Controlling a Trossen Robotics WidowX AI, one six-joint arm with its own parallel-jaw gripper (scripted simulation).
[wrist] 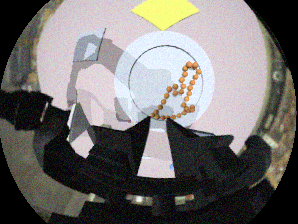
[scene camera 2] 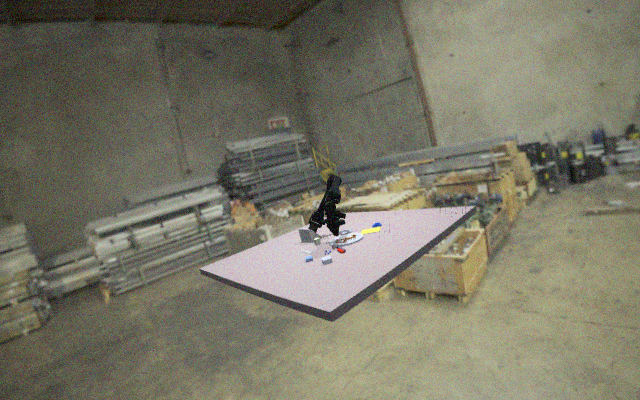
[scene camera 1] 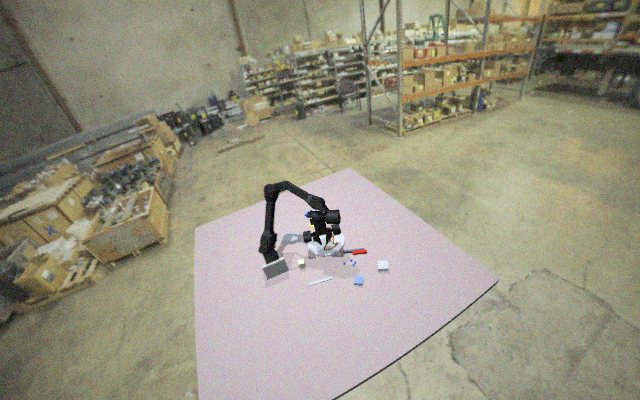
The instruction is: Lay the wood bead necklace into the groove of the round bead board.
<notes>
In view: the gripper (wrist: 158, 119) and a grey plate (wrist: 88, 43).
</notes>
